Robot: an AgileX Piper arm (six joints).
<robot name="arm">
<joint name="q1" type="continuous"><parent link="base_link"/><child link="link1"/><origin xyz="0 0 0.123" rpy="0 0 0"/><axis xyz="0 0 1"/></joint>
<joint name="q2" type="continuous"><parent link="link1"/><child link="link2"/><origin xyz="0 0 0" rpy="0 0 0"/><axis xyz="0 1 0"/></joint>
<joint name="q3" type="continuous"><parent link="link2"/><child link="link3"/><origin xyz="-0.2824 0 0.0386" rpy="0 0 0"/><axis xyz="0 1 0"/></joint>
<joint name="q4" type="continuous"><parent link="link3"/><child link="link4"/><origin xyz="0.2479 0 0.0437" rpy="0 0 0"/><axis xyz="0.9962 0 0.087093"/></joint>
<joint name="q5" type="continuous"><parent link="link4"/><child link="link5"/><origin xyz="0 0 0" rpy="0 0 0"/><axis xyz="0 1 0"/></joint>
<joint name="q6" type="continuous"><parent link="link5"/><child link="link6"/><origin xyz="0.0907 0 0.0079" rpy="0 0 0"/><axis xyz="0.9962 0 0.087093"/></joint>
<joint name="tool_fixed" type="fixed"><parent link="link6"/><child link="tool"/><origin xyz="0 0 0" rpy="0 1.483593 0"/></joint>
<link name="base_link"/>
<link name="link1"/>
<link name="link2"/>
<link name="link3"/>
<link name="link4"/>
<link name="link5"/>
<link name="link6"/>
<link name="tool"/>
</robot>
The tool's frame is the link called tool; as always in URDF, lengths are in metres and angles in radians. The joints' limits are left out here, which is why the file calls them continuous.
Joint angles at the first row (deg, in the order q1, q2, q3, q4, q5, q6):
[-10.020 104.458 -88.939 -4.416 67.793 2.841]
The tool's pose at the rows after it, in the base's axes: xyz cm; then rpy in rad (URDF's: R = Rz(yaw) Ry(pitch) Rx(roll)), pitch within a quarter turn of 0, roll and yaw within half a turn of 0:
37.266 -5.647 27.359 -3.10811 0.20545 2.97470
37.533 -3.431 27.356 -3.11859 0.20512 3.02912
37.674 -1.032 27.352 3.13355 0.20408 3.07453
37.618 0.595 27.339 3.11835 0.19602 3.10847
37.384 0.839 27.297 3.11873 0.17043 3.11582
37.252 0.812 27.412 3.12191 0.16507 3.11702
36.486 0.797 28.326 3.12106 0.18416 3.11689
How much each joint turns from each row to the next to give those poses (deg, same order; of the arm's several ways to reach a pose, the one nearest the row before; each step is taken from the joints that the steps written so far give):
[1.940 0.000 -0.018 2.018 0.001 -0.482]
[3.255 -0.001 0.001 0.619 -0.001 -0.101]
[3.256 0.001 0.000 1.779 0.000 -0.032]
[2.276 0.001 0.000 0.887 0.424 0.000]
[0.365 -0.001 -0.001 0.048 1.468 -0.038]
[0.001 -0.198 0.001 -0.171 0.512 0.000]
[-0.001 -2.109 0.948 0.001 0.066 -0.001]

